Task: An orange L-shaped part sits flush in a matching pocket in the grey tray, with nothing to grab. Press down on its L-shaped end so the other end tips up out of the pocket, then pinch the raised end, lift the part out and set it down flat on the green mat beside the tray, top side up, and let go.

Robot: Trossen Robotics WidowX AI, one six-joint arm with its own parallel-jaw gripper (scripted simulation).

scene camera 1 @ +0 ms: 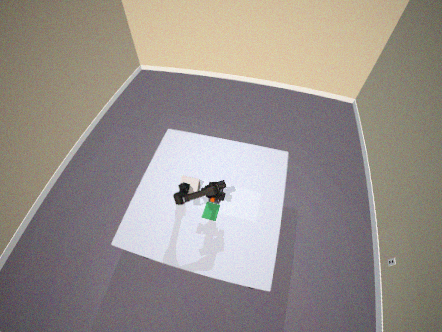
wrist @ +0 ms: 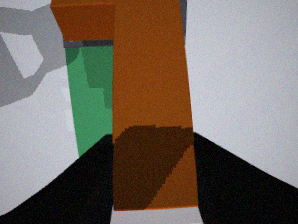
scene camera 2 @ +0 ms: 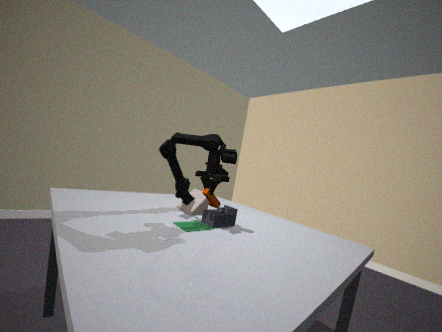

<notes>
My gripper carries an orange L-shaped part. Further things: a green mat.
</notes>
